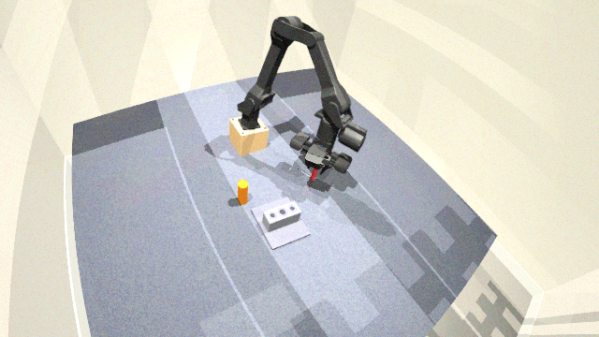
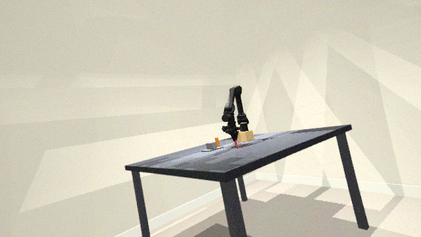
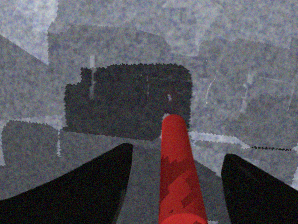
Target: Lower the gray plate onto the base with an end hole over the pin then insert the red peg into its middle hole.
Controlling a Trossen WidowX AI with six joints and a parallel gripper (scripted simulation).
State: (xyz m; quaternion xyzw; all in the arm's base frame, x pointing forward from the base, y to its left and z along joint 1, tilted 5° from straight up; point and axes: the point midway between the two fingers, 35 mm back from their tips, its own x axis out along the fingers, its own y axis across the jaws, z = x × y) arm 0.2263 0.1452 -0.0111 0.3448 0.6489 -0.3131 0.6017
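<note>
The gray plate lies 17 cm to the right of my gripper tip, 11 cm ahead of it and 1 cm above it. Round my gripper tip: base (16 cm to the right, 11 cm ahead, 3 cm below); red peg (right at my gripper tip); orange cylinder (25 cm to the right, 1 cm ahead).
</note>
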